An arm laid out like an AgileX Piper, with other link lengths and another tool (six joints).
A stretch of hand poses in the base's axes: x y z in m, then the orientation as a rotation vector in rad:
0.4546, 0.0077, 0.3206, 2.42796, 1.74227, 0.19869
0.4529, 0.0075, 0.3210, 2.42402, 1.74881, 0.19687
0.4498, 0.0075, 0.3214, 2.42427, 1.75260, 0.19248
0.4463, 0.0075, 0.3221, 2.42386, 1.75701, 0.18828
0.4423, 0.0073, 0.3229, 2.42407, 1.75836, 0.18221
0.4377, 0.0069, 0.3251, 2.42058, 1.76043, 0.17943
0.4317, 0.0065, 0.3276, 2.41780, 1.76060, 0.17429
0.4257, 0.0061, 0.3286, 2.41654, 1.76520, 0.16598
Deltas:
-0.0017, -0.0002, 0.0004, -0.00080, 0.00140, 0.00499
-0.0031, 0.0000, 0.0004, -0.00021, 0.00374, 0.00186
-0.0035, 0.0000, 0.0007, -0.00031, 0.00355, 0.00245
-0.0040, -0.0002, 0.0008, -0.00195, 0.00365, 0.00039
-0.0046, -0.0004, 0.0022, -0.00269, 0.00046, 0.00223
-0.0060, -0.0004, 0.0025, -0.00402, 0.00128, 0.00079
-0.0060, -0.0004, 0.0010, -0.00254, 0.00531, 0.00262

